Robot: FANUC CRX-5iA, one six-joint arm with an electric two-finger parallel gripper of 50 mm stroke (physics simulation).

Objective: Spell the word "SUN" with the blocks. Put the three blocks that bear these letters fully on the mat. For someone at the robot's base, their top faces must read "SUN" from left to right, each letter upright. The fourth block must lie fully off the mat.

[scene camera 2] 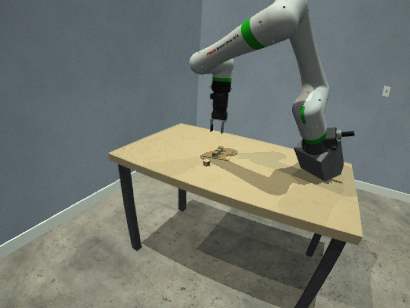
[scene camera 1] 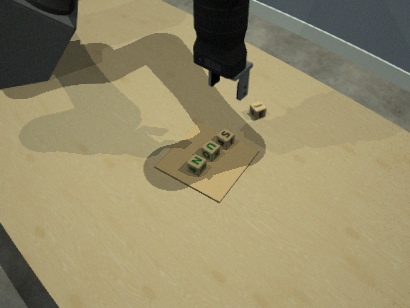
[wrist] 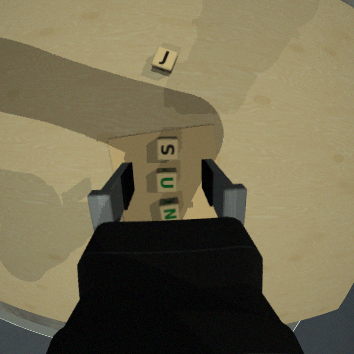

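Note:
Three blocks stand in a row on the thin wooden mat (scene camera 1: 220,192) (wrist: 200,134): the S block (scene camera 1: 226,138) (wrist: 167,149) at one end, the green U block (scene camera 1: 211,150) (wrist: 166,182) in the middle, the green N block (scene camera 1: 197,165) (wrist: 170,212) at the other. From the robot's base, S is left and N right. Their letters appear turned the same way. The J block (scene camera 1: 257,111) (scene camera 2: 206,163) (wrist: 165,59) lies off the mat, beyond the S end. My gripper (scene camera 1: 228,90) (scene camera 2: 217,130) (wrist: 166,174) is open and empty, well above the row. It partly hides the N block in the wrist view.
The robot's base (scene camera 1: 35,45) (scene camera 2: 322,157) stands at one end of the wooden table (scene camera 1: 125,225) (scene camera 2: 150,150). The arm's shadow falls across the table and part of the mat. A wall (scene camera 2: 100,75) rises behind the table.

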